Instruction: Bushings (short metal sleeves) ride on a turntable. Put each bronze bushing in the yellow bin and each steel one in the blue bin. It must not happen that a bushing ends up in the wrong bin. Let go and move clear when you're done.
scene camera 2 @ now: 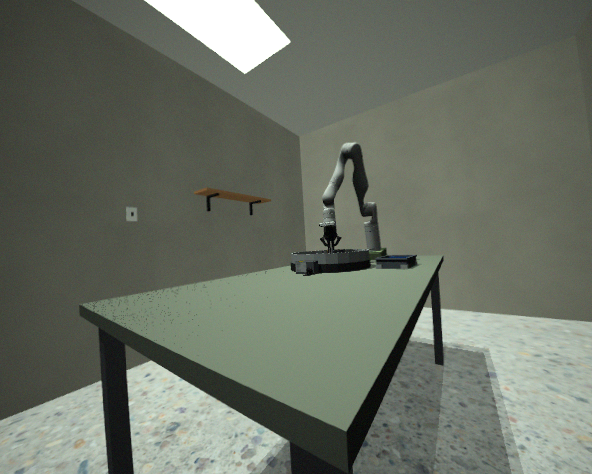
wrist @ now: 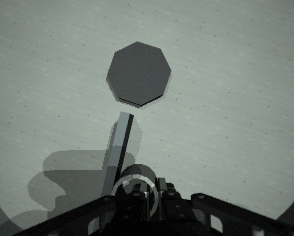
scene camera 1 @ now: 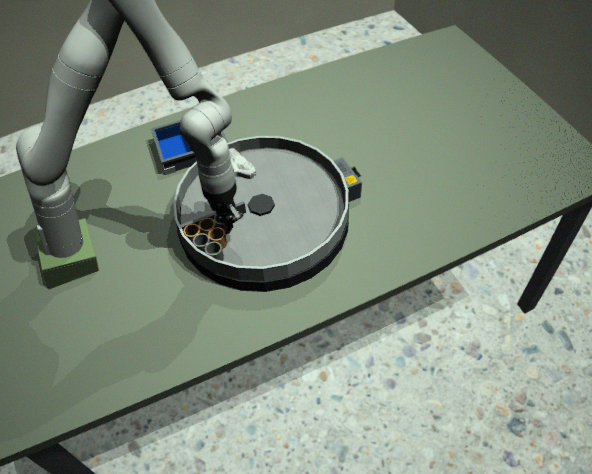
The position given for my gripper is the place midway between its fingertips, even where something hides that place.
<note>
In view: my gripper (scene camera 1: pixel 227 227) and a turntable (scene camera 1: pixel 298 204).
My gripper shows as well in the wrist view (wrist: pixel 153 188). The turntable is seen too in the wrist view (wrist: pixel 204 89).
</note>
